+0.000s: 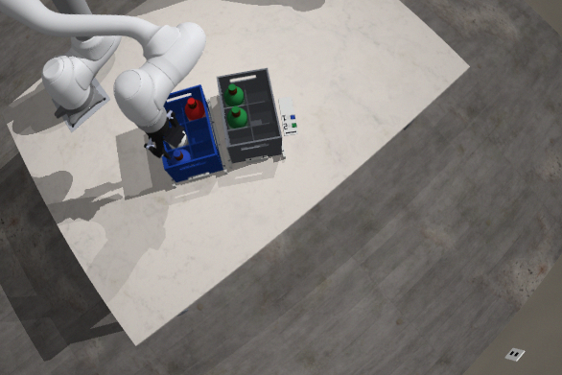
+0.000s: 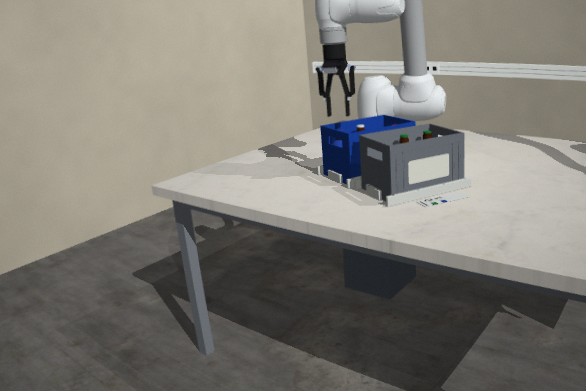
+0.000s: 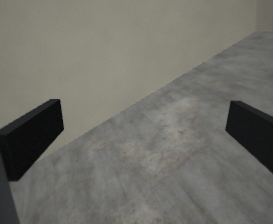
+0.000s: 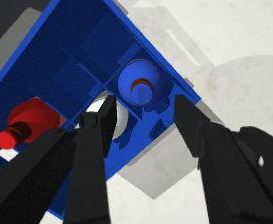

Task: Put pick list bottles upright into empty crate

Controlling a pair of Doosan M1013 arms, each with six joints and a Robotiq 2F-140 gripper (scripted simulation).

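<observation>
Right now my right hand is 150 mm above the blue bottle. From my right hand the other things lie so: white bottle 150 mm below, 80 mm behind, 40 mm to the left; then blue crate 160 mm below, 80 mm to the left, 60 mm behind; then red bottle 160 mm to the left, 150 mm below, 120 mm behind.
</observation>
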